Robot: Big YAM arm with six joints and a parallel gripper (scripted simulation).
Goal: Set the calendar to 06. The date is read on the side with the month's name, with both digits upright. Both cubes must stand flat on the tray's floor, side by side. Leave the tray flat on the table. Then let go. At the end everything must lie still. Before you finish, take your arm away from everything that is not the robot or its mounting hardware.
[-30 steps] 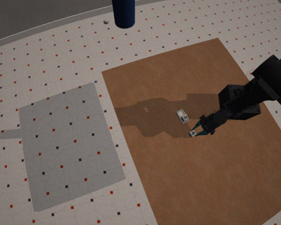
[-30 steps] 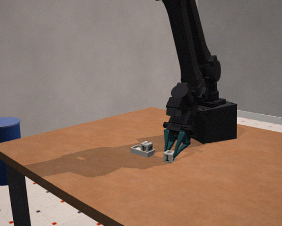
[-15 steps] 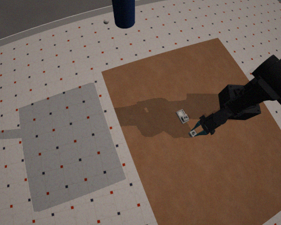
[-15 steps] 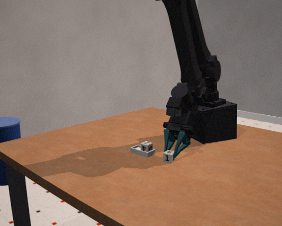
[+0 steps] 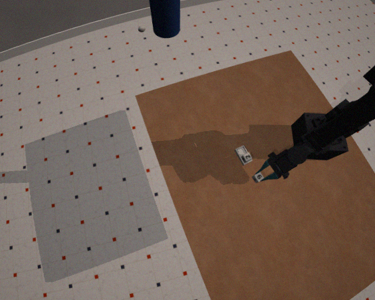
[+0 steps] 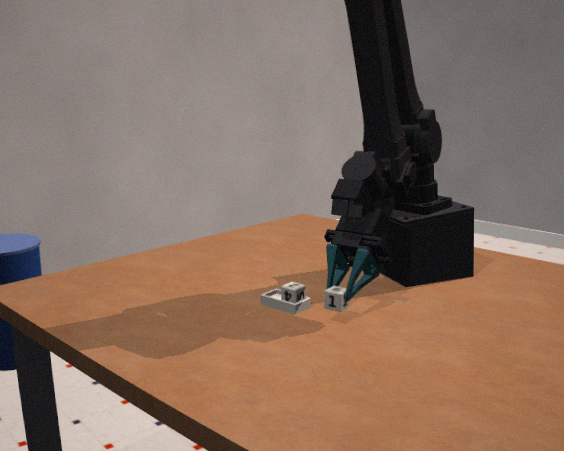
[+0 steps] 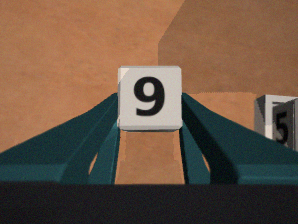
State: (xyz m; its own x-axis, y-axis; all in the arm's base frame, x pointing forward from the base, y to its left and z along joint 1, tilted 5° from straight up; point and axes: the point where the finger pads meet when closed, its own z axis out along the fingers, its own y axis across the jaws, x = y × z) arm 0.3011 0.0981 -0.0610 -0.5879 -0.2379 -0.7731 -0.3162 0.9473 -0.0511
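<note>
Right now the white tray is 2 cm ahead of my hand, 10 cm to the right of it and 4 cm below it. The rest, counted from my hand: white digit cube (1 cm ahead, 1 cm below).
</note>
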